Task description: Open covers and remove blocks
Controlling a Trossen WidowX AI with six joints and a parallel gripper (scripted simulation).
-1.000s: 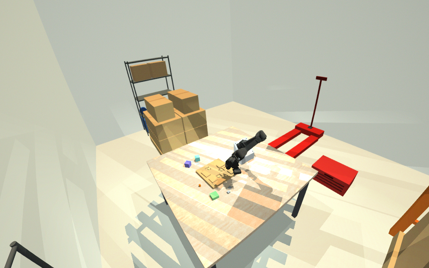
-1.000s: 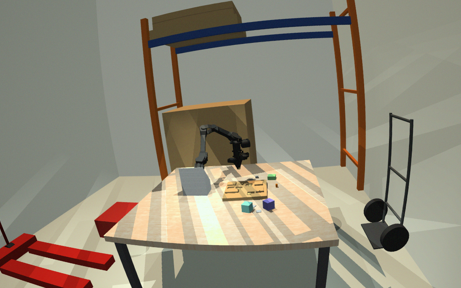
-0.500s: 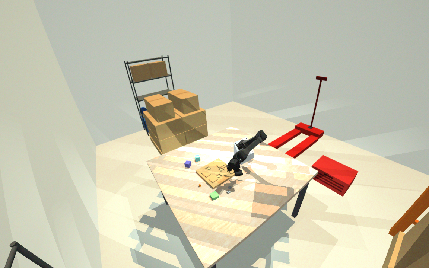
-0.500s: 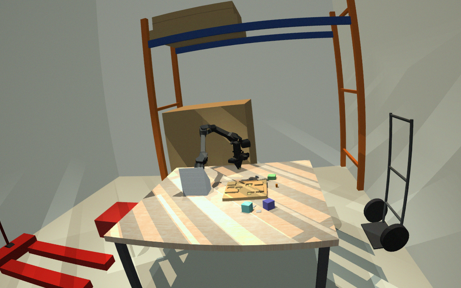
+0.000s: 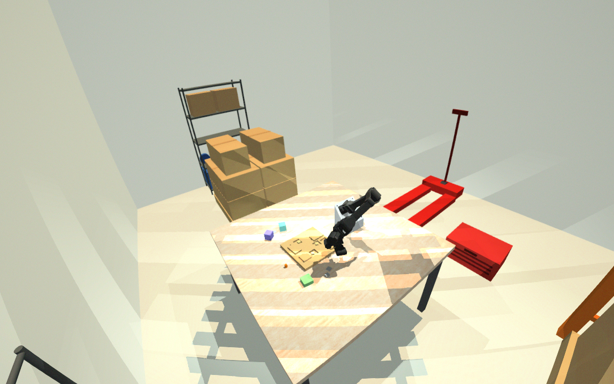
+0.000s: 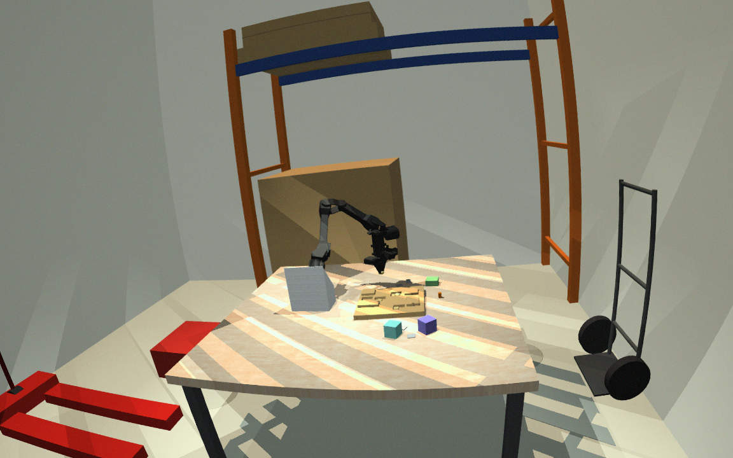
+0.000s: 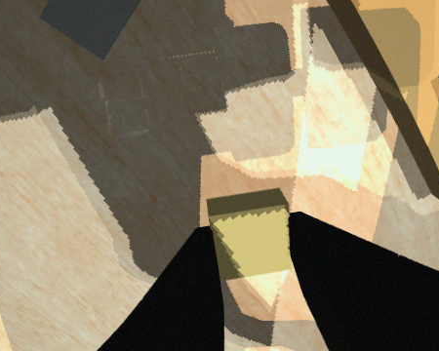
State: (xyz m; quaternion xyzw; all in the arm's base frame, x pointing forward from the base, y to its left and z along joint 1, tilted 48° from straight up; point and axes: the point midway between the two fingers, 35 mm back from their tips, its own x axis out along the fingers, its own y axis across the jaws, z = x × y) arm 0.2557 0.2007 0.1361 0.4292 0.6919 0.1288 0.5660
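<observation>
Right now the wooden puzzle board is 200 mm to the right of my gripper tip, 60 mm below it and 60 mm ahead of it. The rest, counted from my gripper tip: tiny orange piece: 280 mm ahead, 170 mm to the right, 60 mm below; then small grey piece: 120 mm ahead, 70 mm below, 50 mm to the left; then green block: 240 mm ahead, 60 mm below, 10 mm to the left.
</observation>
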